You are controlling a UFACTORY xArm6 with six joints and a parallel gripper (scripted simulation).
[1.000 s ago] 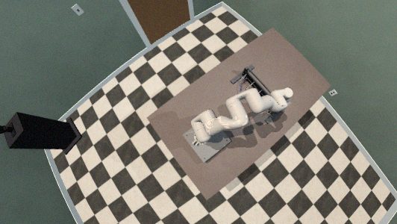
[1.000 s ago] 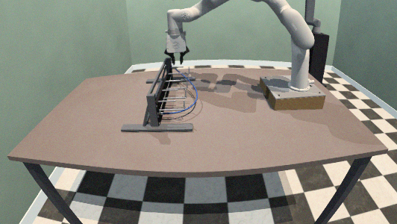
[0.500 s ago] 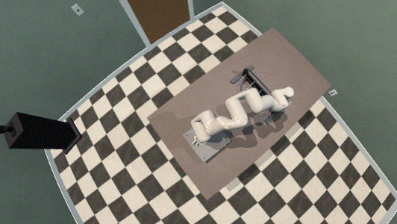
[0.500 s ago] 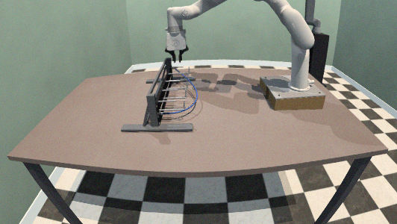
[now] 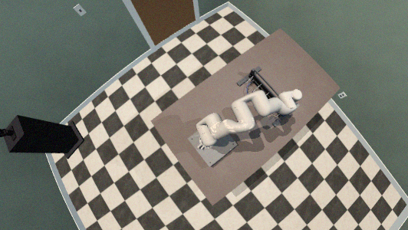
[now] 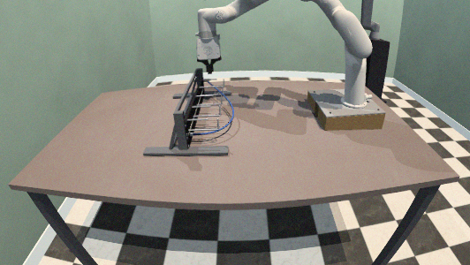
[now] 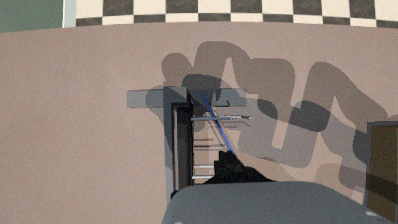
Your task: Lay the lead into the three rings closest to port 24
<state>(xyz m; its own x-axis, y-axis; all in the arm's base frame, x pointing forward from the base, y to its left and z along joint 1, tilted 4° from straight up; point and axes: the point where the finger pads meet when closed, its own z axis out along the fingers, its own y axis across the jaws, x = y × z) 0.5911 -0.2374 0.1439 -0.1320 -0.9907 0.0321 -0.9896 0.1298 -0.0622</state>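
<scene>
The rack lies 80 mm ahead of my hand, 140 mm to the left of it and 100 mm below it.
</scene>
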